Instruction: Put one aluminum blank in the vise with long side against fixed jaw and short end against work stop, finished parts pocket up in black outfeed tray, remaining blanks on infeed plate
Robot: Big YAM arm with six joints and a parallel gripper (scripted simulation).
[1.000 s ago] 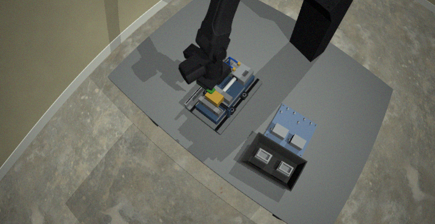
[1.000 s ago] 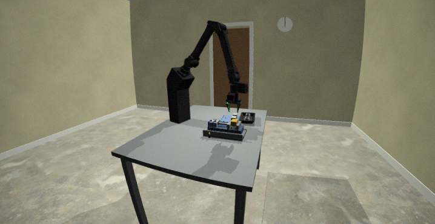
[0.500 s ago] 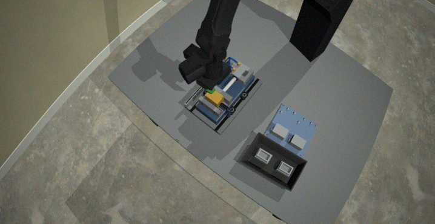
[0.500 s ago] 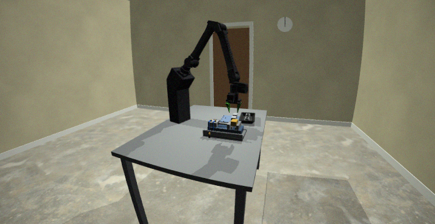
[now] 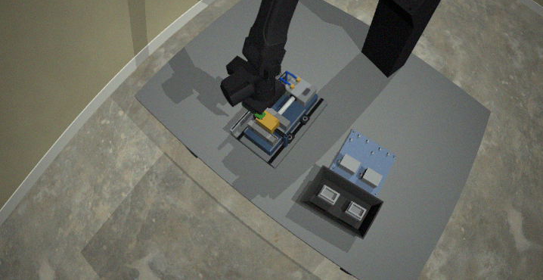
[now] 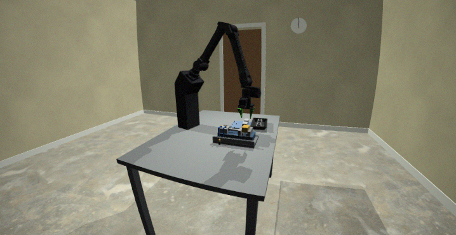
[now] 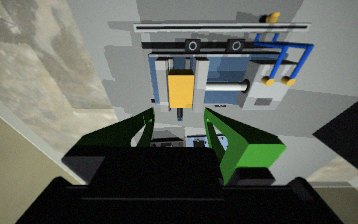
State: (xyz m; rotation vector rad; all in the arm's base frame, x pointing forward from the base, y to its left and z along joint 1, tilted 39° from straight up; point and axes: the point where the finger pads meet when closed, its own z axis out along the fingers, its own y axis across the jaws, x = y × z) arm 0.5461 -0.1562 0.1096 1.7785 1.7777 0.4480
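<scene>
The yellow brass blank is 90 mm below my hand. From my hand the other things lie so: moving jaw 40 mm behind, 10 mm to the left, 110 mm below; fixed jaw 30 mm ahead, 10 mm to the left, 110 mm below; white rod 90 mm behind, 10 mm to the left, 110 mm below.
</scene>
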